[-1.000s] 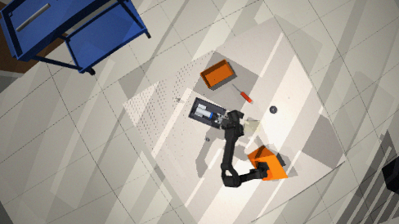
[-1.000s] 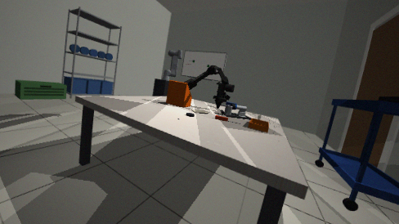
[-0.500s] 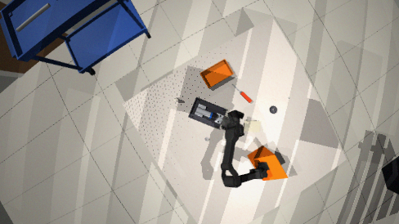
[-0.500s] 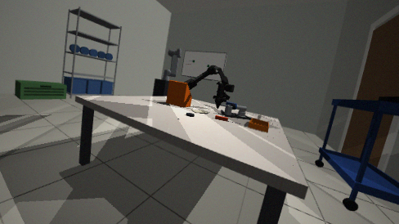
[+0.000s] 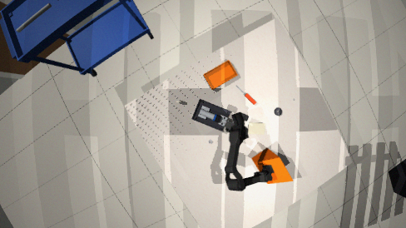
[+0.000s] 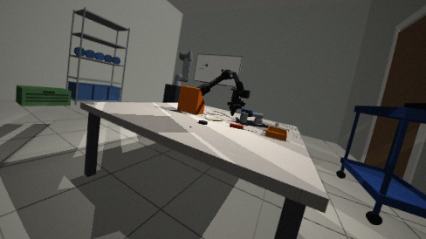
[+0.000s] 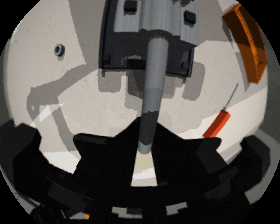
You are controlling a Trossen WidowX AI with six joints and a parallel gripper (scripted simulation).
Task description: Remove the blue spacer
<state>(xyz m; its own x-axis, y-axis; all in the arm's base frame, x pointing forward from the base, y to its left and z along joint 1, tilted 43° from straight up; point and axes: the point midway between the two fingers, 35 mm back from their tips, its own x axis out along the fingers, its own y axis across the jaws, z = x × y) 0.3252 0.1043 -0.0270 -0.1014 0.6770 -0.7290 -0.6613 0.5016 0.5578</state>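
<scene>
Now: gripper tip 6 cm short of the grey shaft, 5 cm to the right of it and 3 cm below it. Round my gripper tip: orange tray (35 cm ahead, 6 cm to the right, 4 cm below).
</scene>
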